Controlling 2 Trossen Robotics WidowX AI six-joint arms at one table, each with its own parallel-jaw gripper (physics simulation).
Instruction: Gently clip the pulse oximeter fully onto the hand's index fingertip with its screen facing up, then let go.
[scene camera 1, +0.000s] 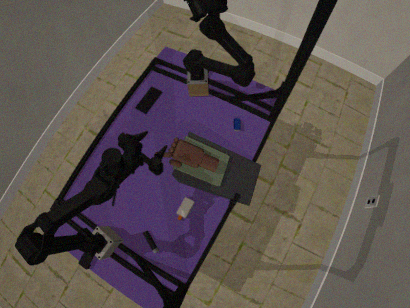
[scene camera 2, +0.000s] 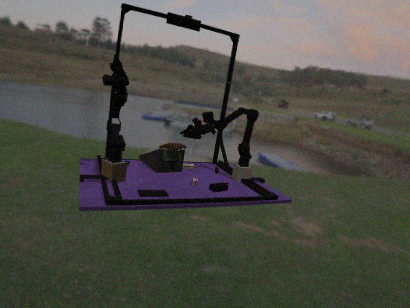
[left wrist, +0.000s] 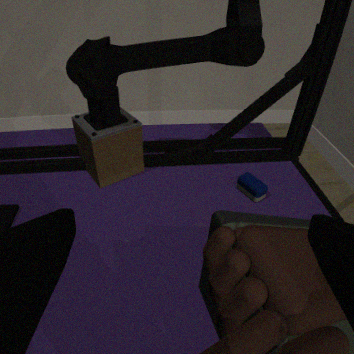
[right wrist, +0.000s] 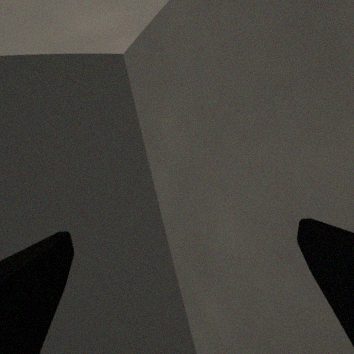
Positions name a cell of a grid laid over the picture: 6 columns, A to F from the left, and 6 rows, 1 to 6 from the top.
Observation:
My left gripper (scene camera 1: C3) is open, with nothing in its grasp. My right gripper (right wrist: D5) is open, holding nothing. Also in view: a dark block (scene camera 1: D4).
My left gripper is seen too in the left wrist view (left wrist: D4).

